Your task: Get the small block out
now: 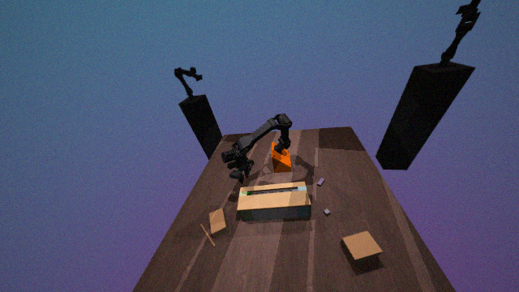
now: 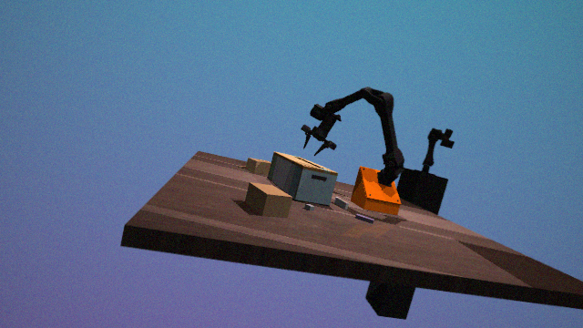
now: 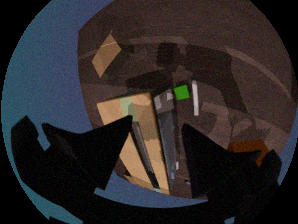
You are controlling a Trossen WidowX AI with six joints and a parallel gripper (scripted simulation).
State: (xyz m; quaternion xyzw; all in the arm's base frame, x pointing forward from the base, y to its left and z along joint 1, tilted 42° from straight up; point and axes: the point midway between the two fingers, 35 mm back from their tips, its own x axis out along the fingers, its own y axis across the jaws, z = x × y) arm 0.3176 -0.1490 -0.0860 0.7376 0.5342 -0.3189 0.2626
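My gripper tip is 15 cm above the green block, 2 cm past it and 1 cm to the left of it. Also, from my gripper tip: thin stick 26 cm ahead, 19 cm to the right, 16 cm below; box 17 cm to the left, 10 cm below, 2 cm ahead.
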